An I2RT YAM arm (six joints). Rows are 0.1 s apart.
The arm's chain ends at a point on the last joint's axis. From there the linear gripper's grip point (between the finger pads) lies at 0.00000 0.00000 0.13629 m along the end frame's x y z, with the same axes.
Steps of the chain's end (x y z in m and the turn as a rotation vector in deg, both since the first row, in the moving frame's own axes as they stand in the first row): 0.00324, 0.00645, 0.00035, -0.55, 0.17, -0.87; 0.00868, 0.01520, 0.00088, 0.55, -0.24, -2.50; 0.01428, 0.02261, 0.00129, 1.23, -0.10, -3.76; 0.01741, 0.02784, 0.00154, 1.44, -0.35, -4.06
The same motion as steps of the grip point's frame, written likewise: 0.00365, 0.00776, 0.00034, -0.55, 0.17, -0.87; 0.00808, 0.01390, 0.00087, 0.55, -0.24, -2.50; 0.01395, 0.01969, 0.00126, 1.23, -0.10, -3.76; 0.01646, 0.02445, 0.00149, 1.44, -0.35, -4.06
